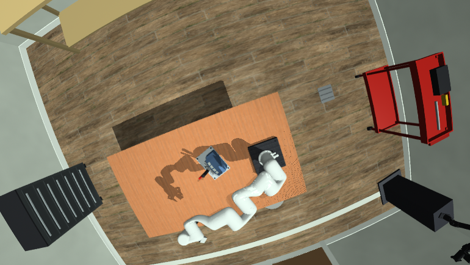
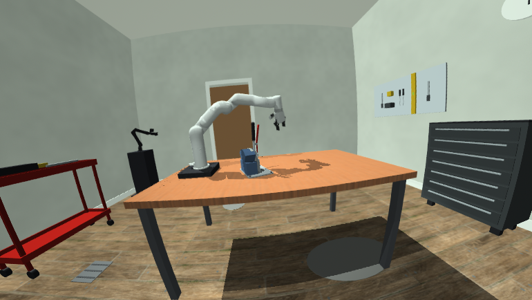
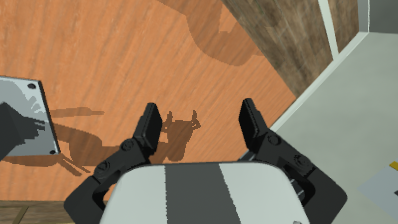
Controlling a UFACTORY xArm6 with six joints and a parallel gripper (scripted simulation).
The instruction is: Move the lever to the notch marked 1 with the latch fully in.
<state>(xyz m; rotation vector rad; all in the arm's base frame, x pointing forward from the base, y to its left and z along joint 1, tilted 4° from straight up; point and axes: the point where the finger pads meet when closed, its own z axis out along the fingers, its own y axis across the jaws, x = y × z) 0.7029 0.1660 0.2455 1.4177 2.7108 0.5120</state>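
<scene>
Now: the red bar 280 mm behind my hand, 310 mm to the right of it and 100 mm below it.
</scene>
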